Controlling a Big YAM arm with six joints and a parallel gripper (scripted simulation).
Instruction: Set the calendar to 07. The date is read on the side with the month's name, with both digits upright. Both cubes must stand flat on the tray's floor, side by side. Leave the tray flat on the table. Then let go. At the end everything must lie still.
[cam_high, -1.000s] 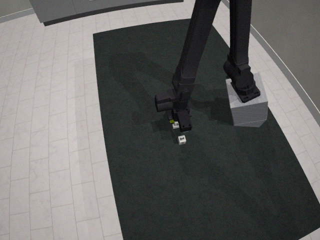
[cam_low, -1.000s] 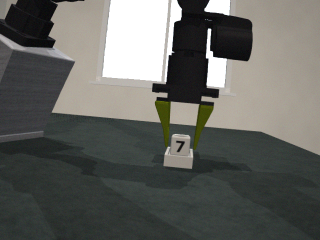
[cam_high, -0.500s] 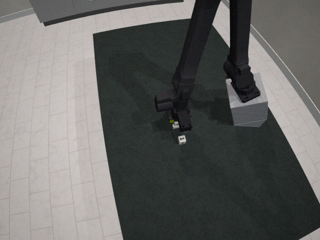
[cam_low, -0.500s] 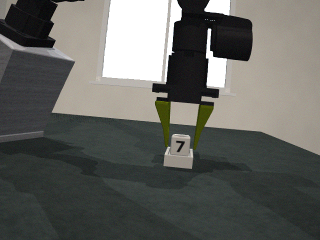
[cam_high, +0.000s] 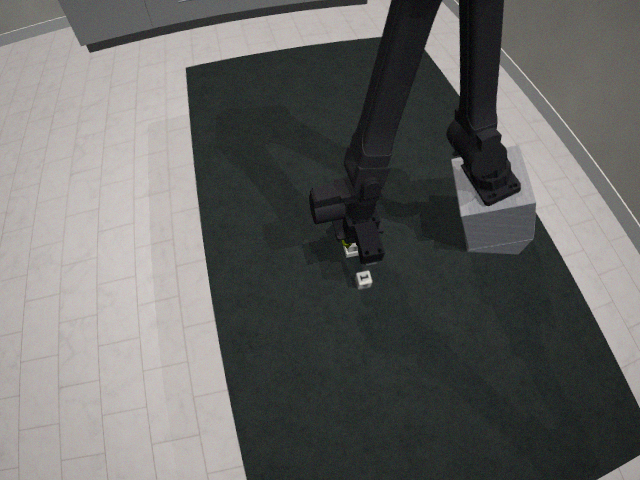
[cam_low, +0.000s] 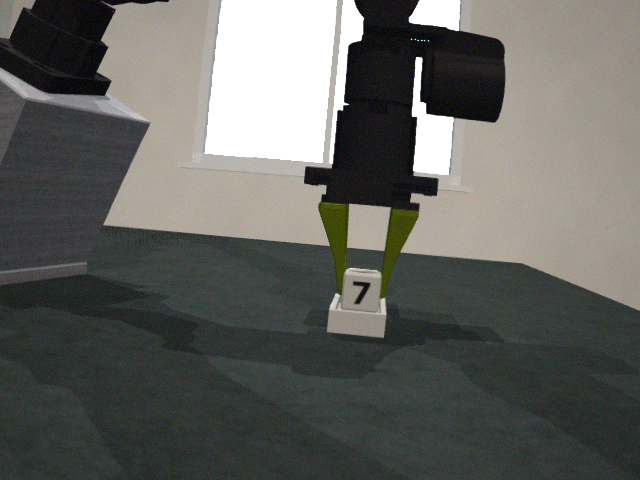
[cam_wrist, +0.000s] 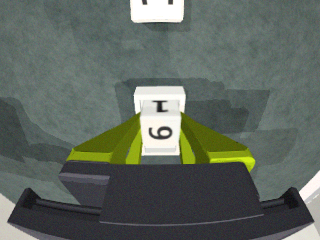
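Right now the small white tray is 20 mm to the right of my hand and 20 mm below it.
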